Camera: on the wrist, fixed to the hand. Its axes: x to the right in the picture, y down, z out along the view.
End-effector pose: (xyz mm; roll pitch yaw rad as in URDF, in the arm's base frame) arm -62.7 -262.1 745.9 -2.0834 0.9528 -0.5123
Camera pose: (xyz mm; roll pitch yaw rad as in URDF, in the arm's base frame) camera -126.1 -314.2 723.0 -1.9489 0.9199 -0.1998
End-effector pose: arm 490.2 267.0 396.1 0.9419 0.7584 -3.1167
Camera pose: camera 471.6 186.2 415.7 0.6527 0.7295 2.9143
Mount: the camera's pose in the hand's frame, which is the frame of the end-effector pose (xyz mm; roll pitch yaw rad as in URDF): 1.5 70.2 -48.3 -0.1099 -0.1586 -0.1006
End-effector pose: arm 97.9 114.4 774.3 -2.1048 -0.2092 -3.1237
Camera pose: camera 87.6 191.5 739.6 -2.2628 -0.2105 -2.9319
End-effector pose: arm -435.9 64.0 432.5 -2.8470 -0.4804 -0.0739
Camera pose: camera -452.5 -16.2 456.1 -3.0260 -0.3528 0.0767
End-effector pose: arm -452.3 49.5 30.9 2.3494 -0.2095 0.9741
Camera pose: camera -448.9 27.9 113.3 2.2366 -0.0268 0.9313
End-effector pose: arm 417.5 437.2 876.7 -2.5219 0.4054 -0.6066
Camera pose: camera 369.6 366.7 874.8 -2.5571 0.4698 -0.4120
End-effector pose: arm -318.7 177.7 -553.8 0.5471 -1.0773 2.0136
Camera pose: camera -397.7 145.7 -554.7 0.7896 -1.1306 1.6112
